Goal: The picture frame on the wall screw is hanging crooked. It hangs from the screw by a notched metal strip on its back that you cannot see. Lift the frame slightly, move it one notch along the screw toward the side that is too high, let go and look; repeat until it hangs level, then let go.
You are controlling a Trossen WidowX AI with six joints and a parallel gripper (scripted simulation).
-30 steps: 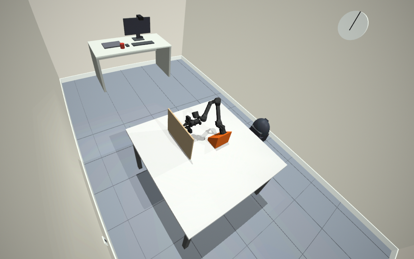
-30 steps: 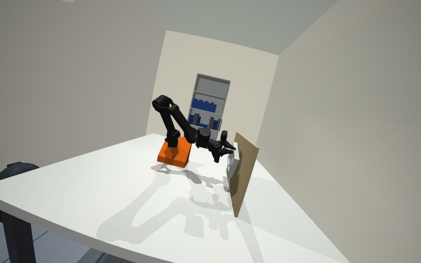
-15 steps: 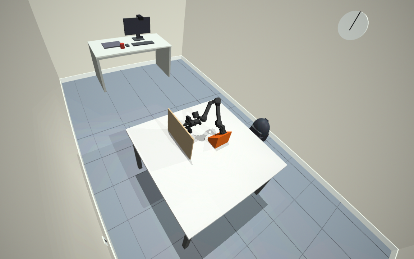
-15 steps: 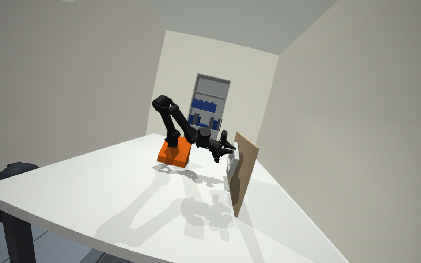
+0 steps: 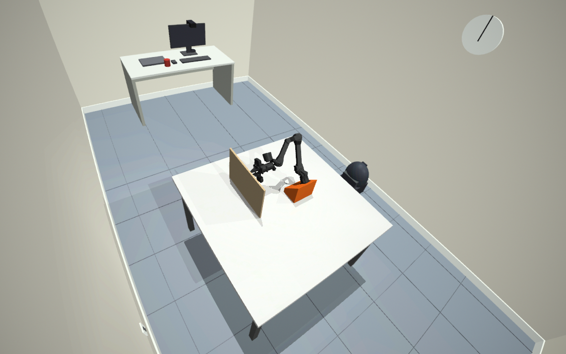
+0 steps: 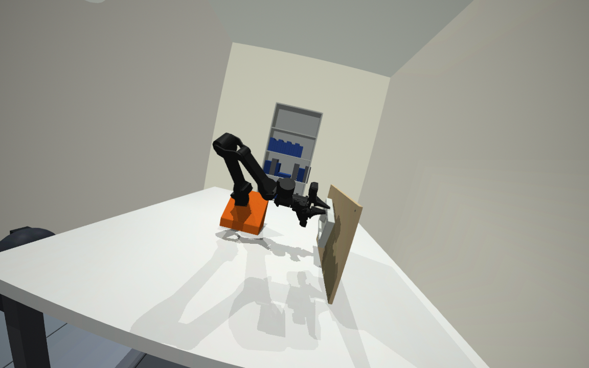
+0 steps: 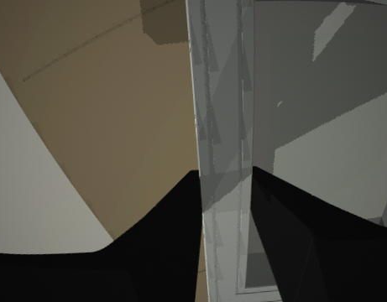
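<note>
Right now the pale grey picture frame is 1 cm ahead of my gripper tip, 1 cm to the left of it and 5 cm below it. Round my gripper tip: wall panel: 2 cm ahead, 7 cm below.
</note>
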